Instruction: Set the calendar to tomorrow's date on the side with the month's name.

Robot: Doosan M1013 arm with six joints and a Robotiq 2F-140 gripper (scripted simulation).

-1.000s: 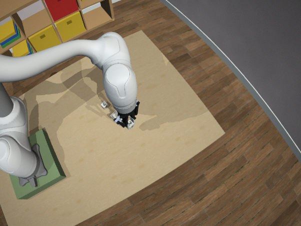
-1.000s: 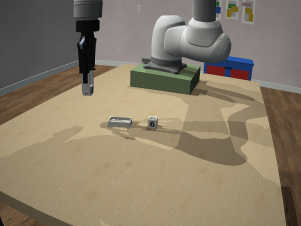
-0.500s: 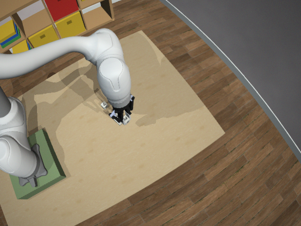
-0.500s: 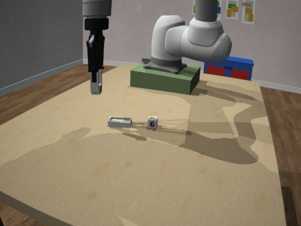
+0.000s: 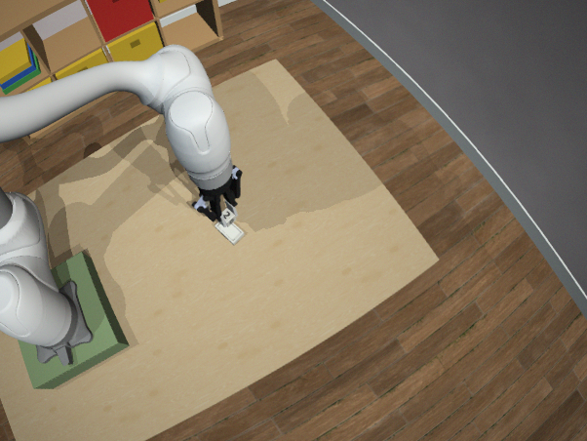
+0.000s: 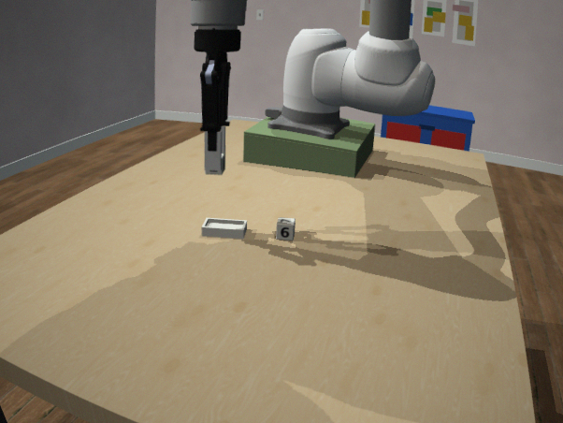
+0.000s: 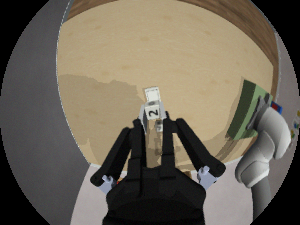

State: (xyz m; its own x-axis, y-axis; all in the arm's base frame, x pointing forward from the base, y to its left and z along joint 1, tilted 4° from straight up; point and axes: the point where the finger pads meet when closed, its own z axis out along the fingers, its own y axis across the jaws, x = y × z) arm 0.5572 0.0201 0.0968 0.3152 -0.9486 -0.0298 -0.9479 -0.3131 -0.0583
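Right now the grey tray is 14 cm below my hand, 2 cm to the left of it and 1 cm behind it.
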